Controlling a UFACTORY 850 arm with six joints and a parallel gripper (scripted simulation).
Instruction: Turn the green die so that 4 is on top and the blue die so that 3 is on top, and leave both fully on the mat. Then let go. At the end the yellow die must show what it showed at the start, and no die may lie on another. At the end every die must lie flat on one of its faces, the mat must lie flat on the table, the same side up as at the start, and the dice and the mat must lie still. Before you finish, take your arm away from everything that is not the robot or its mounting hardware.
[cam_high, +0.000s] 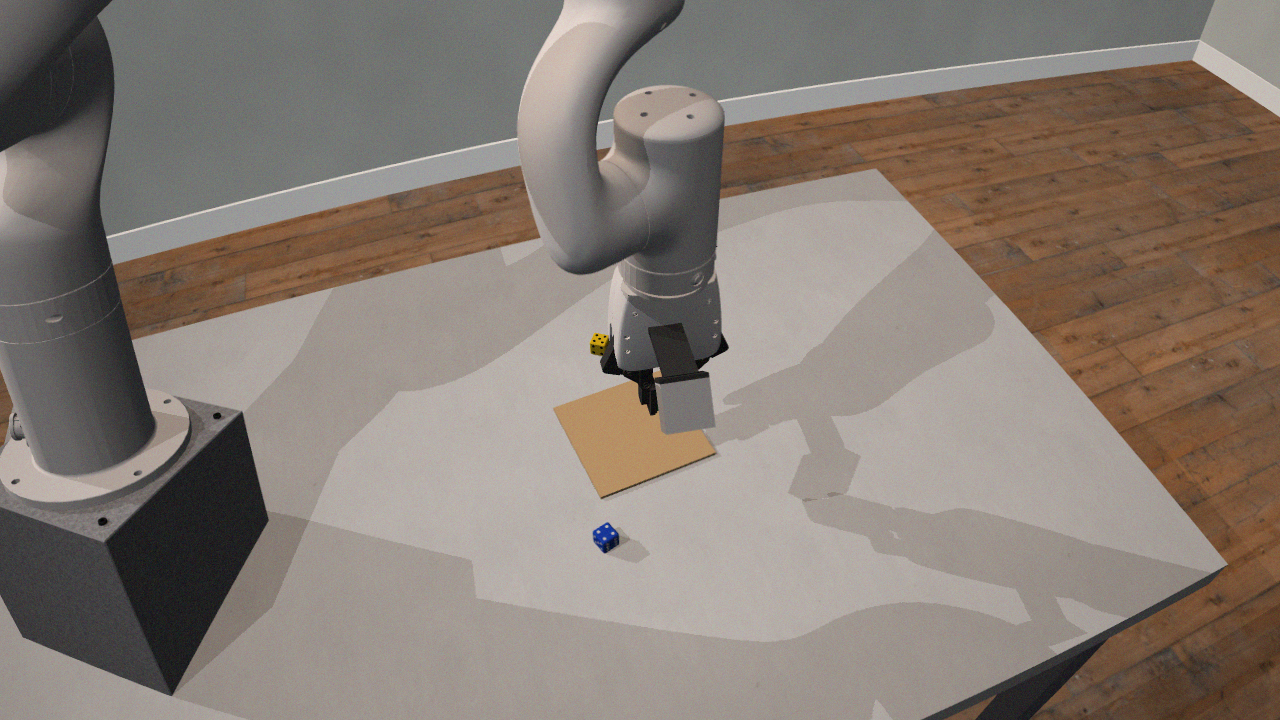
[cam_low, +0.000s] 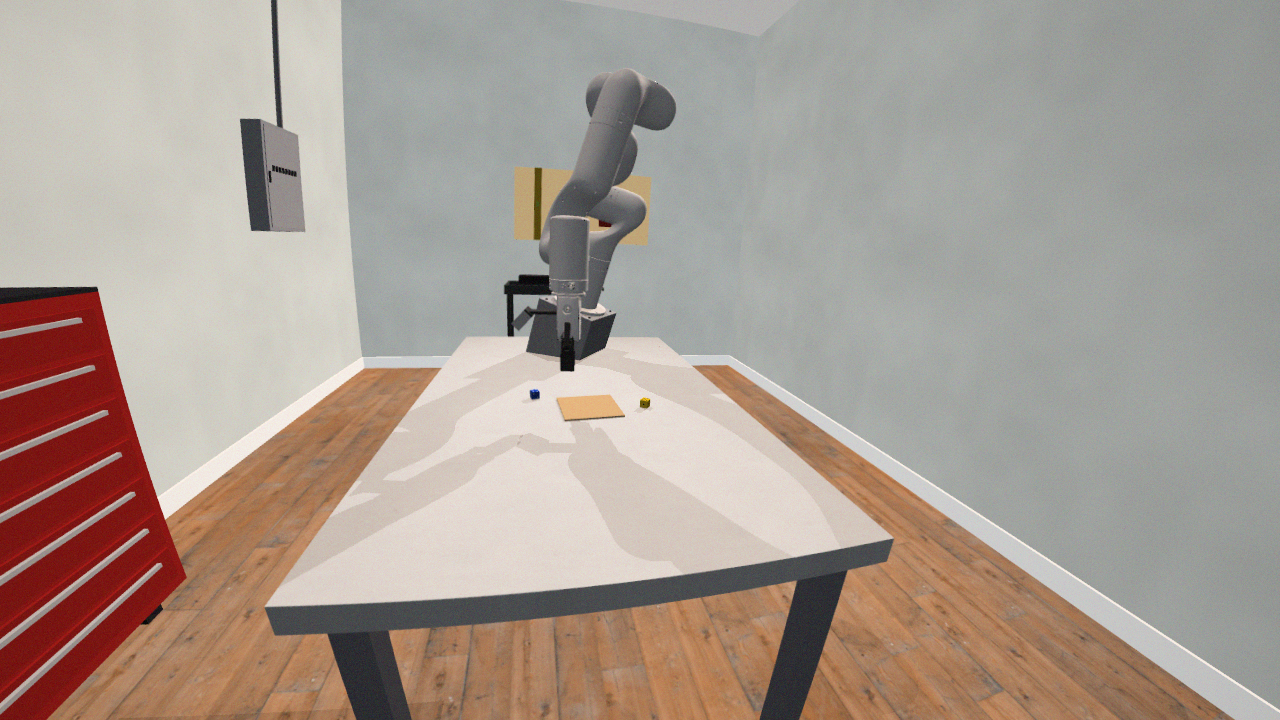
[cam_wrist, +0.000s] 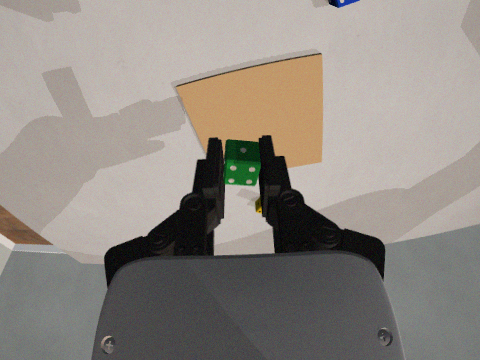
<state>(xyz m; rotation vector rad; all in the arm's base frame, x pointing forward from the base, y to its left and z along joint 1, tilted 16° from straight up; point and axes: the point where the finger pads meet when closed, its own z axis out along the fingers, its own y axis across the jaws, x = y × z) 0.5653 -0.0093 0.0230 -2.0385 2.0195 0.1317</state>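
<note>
The tan mat lies 20 mm behind my hand, 50 mm to the left of it and 120 mm below it. Also, from my hand: blue die: 80 mm behind, 90 mm to the right, 110 mm below; then yellow die: 40 mm behind, 190 mm to the left, 110 mm below; then green die: 10 mm below.
</note>
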